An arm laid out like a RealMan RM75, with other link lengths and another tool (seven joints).
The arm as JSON. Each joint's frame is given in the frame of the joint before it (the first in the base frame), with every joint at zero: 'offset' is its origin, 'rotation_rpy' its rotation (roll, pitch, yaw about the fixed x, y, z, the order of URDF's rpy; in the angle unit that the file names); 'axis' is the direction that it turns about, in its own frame. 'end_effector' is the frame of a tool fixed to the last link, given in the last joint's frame.
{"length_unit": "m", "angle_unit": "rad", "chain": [
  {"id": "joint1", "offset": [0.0, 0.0, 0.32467], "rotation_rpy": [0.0, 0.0, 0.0], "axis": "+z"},
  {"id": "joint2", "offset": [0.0, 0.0, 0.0], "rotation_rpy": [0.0, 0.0, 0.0], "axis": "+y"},
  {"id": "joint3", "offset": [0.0, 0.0, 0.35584], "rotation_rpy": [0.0, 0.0, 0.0], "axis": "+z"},
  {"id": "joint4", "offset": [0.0, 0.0, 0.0], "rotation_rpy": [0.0, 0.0, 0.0], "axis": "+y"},
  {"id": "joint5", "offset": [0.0, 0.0, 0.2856], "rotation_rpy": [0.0, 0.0, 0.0], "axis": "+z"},
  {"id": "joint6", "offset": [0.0, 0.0, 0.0], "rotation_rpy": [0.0, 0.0, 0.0], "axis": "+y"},
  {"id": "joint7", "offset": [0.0, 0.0, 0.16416], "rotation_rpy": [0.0, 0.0, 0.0], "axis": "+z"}
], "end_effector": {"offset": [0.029, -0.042, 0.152], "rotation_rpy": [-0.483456, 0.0, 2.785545]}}
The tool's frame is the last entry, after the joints.
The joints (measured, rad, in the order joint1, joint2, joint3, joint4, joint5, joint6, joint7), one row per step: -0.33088, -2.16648, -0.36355, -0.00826, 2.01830, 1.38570, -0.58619; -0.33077, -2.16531, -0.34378, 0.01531, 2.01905, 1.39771, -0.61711; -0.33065, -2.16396, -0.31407, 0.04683, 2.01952, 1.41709, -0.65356; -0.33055, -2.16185, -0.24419, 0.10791, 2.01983, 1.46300, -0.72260; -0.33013, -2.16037, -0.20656, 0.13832, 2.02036, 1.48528, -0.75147; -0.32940, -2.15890, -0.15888, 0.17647, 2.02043, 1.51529, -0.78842; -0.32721, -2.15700, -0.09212, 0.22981, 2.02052, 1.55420, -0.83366; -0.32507, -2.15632, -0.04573, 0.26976, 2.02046, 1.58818, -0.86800; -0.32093, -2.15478, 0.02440, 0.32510, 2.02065, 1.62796, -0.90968; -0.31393, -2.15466, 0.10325, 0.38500, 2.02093, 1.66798, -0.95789; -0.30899, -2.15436, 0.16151, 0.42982, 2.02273, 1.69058, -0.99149; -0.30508, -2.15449, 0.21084, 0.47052, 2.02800, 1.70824, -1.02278; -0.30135, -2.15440, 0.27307, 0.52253, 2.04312, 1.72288, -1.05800; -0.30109, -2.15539, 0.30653, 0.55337, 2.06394, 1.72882, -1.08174; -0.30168, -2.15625, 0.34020, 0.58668, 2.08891, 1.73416, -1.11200
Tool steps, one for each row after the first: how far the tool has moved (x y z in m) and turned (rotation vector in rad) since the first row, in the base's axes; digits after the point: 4 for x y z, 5 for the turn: -0.0016, -0.0016, 0.0017, -0.01389, -0.00383, -0.00908; -0.0017, -0.0037, 0.0038, -0.03257, -0.00456, -0.02662; 0.0039, -0.0082, 0.0061, -0.07684, -0.00424, -0.07556; 0.0076, -0.0105, 0.0067, -0.10166, 0.00238, -0.10234; 0.0132, -0.0136, 0.0073, -0.13368, 0.00874, -0.13781; 0.0211, -0.0182, 0.0077, -0.18023, 0.02394, -0.18582; 0.0284, -0.0223, 0.0087, -0.21319, 0.03122, -0.22418; 0.0379, -0.0282, 0.0078, -0.26614, 0.05055, -0.27494; 0.0480, -0.0361, 0.0043, -0.33085, 0.06794, -0.32609; 0.0542, -0.0414, 0.0007, -0.38159, 0.08614, -0.35877; 0.0592, -0.0460, -0.0032, -0.42948, 0.10291, -0.38466; 0.0639, -0.0518, -0.0106, -0.49666, 0.13443, -0.41318; 0.0657, -0.0559, -0.0178, -0.54611, 0.15410, -0.42640; 0.0666, -0.0601, -0.0254, -0.60125, 0.17344, -0.43561
